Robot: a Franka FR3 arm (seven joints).
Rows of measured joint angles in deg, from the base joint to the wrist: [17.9 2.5 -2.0 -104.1 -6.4 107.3 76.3]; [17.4 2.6 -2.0 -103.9 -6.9 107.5 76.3]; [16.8 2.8 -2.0 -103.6 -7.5 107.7 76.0]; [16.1 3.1 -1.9 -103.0 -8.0 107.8 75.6]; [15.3 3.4 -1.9 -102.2 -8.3 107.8 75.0]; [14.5 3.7 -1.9 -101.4 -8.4 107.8 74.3]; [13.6 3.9 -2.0 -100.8 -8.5 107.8 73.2]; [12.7 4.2 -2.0 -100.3 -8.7 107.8 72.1]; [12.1 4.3 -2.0 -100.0 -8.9 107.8 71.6]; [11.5 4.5 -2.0 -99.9 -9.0 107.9 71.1]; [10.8 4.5 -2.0 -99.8 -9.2 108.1 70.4]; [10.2 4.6 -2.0 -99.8 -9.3 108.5 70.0]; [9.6 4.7 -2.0 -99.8 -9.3 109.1 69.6]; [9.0 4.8 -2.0 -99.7 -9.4 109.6 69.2]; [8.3 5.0 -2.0 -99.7 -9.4 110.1 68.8]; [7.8 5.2 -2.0 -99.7 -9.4 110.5 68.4]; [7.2 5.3 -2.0 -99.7 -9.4 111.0 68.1]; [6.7 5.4 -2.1 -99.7 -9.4 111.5 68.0]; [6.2 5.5 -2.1 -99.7 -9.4 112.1 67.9]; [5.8 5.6 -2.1 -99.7 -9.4 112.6 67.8]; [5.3 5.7 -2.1 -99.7 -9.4 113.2 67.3]
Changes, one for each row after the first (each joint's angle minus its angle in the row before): [-0.5 0.1 0.0 0.2 -0.5 0.2 0.0]; [-0.6 0.2 0.0 0.3 -0.6 0.2 -0.3]; [-0.7 0.3 0.1 0.6 -0.5 0.1 -0.4]; [-0.8 0.3 0.0 0.8 -0.3 0.0 -0.6]; [-0.8 0.3 0.0 0.8 -0.1 0.0 -0.7]; [-0.9 0.2 -0.1 0.6 -0.1 0.0 -1.1]; [-0.9 0.3 0.0 0.5 -0.2 0.0 -1.1]; [-0.6 0.1 0.0 0.3 -0.2 0.0 -0.5]; [-0.6 0.2 0.0 0.1 -0.1 0.1 -0.5]; [-0.7 0.0 0.0 0.1 -0.2 0.2 -0.7]; [-0.6 0.1 0.0 0.0 -0.1 0.4 -0.4]; [-0.6 0.1 0.0 0.0 0.0 0.6 -0.4]; [-0.6 0.1 0.0 0.1 -0.1 0.5 -0.4]; [-0.7 0.2 0.0 0.0 0.0 0.5 -0.4]; [-0.5 0.2 0.0 0.0 0.0 0.4 -0.4]; [-0.6 0.1 0.0 0.0 0.0 0.5 -0.3]; [-0.5 0.1 -0.1 0.0 0.0 0.5 -0.1]; [-0.5 0.1 0.0 0.0 0.0 0.6 -0.1]; [-0.4 0.1 0.0 0.0 0.0 0.5 -0.1]; [-0.5 0.1 0.0 0.0 0.0 0.6 -0.5]
